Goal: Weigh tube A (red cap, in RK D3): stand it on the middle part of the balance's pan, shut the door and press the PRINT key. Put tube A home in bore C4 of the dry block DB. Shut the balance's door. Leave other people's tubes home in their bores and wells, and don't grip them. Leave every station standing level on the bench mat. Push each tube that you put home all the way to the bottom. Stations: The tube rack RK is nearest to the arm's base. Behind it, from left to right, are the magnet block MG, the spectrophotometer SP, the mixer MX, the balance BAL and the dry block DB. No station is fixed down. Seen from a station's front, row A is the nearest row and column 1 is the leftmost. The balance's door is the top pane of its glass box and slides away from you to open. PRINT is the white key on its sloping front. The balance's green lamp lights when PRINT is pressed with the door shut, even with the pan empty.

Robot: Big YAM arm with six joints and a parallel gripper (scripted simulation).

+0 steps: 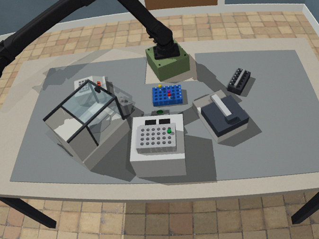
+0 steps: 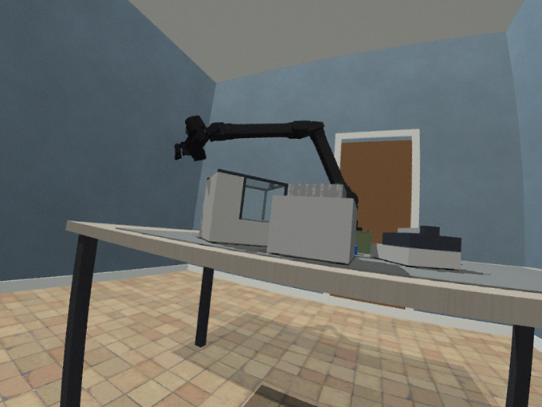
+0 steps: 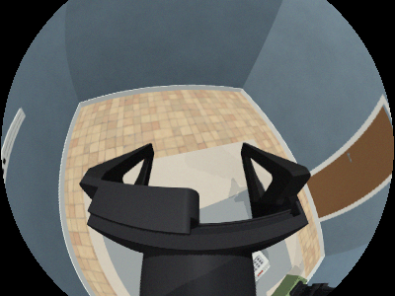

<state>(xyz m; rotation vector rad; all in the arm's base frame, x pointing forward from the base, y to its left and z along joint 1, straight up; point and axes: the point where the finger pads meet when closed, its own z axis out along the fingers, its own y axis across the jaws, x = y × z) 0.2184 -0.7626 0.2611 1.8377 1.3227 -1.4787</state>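
Now: hand 46 cm to the right of the balance door, 14 cm above it and 11 cm short of it. Round my hand: blue tube rack RK: 73 cm to the left, 33 cm below, 1 cm behind; grey well block: 67 cm to the left, 30 cm ahead, 19 cm below; spectrophotometer SP: 93 cm to the left, 28 cm below, 15 cm ahead.
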